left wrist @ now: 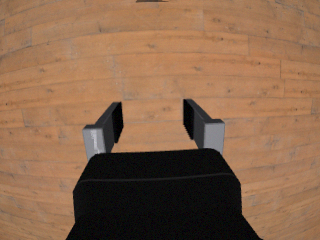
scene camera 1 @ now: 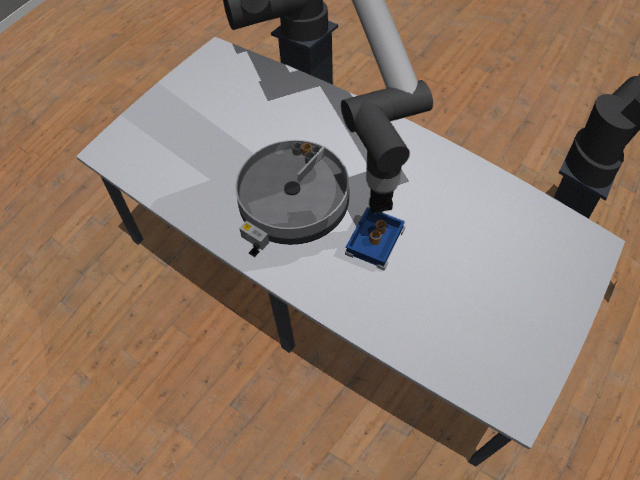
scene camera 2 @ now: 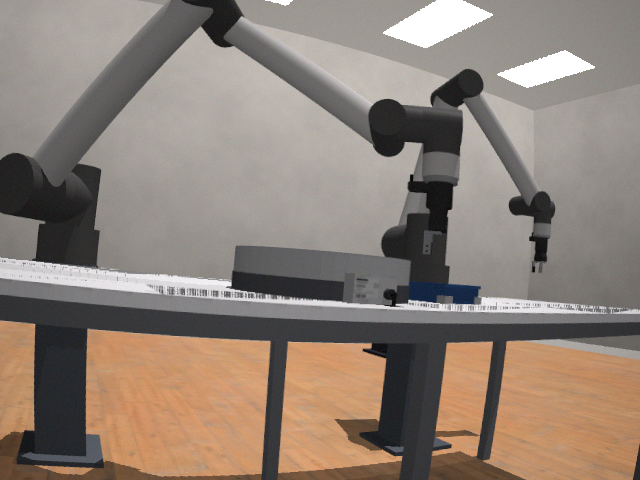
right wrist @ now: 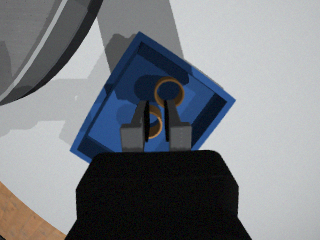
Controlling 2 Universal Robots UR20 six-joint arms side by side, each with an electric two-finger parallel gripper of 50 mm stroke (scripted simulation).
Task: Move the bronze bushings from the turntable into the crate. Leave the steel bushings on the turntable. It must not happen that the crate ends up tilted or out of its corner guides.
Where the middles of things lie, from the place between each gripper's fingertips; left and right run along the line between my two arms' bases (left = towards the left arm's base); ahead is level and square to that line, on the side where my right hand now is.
Right now my right hand (scene camera 2: 427, 254) is 12 cm above the blue crate (scene camera 1: 359, 245), 4 cm short of it and 2 cm to the right of it.
